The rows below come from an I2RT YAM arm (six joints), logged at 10 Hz.
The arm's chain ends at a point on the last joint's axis. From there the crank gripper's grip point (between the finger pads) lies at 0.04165 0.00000 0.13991 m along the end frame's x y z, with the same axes.
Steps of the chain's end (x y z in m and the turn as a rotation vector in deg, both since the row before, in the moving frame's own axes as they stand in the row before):
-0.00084, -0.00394, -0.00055, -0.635, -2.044, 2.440
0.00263, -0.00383, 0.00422, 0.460, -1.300, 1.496
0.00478, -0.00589, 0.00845, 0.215, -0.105, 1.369
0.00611, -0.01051, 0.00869, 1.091, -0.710, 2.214
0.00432, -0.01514, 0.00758, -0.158, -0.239, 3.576
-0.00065, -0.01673, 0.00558, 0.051, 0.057, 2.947
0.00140, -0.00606, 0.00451, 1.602, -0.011, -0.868
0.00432, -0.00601, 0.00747, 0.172, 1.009, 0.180
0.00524, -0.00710, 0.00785, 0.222, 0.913, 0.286
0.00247, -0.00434, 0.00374, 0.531, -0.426, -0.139
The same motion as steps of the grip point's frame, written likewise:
-0.00593, -0.00072, 0.00083, -0.635, -2.044, 2.440
-0.00055, -0.00391, 0.00513, 0.460, -1.300, 1.496
0.00452, -0.00542, 0.00853, 0.215, -0.105, 1.369
0.00439, -0.01160, 0.00919, 1.091, -0.710, 2.214
0.00364, -0.01217, 0.00775, -0.158, -0.239, 3.576
-0.00056, -0.01471, 0.00554, 0.051, 0.057, 2.947
0.00134, -0.01060, 0.00445, 1.602, -0.011, -0.868
0.00678, -0.00629, 0.00671, 0.172, 1.009, 0.180
0.00746, -0.00743, 0.00717, 0.222, 0.913, 0.286
0.00143, -0.00574, 0.00404, 0.531, -0.426, -0.139

